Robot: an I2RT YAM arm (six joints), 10 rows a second.
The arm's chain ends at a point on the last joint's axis. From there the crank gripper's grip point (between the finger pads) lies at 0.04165 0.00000 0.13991 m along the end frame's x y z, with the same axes.
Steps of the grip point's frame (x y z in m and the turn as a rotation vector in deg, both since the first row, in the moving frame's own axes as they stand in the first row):
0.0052, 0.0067, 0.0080, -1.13, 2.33, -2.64
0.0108, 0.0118, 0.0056, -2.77, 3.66, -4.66
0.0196, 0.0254, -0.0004, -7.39, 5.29, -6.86
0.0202, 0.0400, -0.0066, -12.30, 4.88, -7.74
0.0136, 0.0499, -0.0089, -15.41, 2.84, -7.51
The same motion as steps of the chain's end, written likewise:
-0.0005, 0.0060, 0.0098, -1.13, 2.33, -2.64
0.0018, 0.0089, 0.0086, -2.77, 3.66, -4.66
0.0062, 0.0134, 0.0049, -7.39, 5.29, -6.86
0.0069, 0.0171, 0.0000, -12.30, 4.88, -7.74
0.0047, 0.0189, -0.0024, -15.41, 2.84, -7.51

